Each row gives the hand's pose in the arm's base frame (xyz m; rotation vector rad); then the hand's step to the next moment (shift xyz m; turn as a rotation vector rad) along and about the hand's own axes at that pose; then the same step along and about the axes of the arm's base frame.
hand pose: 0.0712 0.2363 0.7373 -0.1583 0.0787 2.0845
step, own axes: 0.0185 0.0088 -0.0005 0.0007 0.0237 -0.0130
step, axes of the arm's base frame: -0.0167 0.0115 -0.0033 -0.0199 -0.0127 -0.0132
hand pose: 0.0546 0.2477 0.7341 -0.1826 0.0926 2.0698
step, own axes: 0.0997 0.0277 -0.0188 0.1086 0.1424 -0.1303
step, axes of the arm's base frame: -0.0700 0.0700 -0.0357 -0.1644 0.0062 -0.1483
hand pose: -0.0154 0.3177 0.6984 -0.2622 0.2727 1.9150
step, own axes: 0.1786 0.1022 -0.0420 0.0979 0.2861 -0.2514
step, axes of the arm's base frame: -0.1556 0.1096 -0.0888 -0.2890 -0.0908 -0.2507
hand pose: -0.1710 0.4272 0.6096 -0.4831 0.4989 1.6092
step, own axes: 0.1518 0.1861 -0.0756 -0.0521 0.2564 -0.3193
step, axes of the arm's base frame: -0.1977 0.0633 -0.1425 -0.2445 -0.2492 -0.2203
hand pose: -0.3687 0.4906 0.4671 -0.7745 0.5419 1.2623
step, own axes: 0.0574 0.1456 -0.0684 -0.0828 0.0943 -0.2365
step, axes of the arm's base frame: -0.1241 0.0001 -0.1173 -0.0988 -0.2232 -0.1100
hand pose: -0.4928 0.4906 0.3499 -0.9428 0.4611 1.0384
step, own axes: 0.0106 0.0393 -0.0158 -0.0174 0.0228 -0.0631
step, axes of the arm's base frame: -0.0282 -0.0005 -0.0333 -0.0221 -0.0575 -0.0317
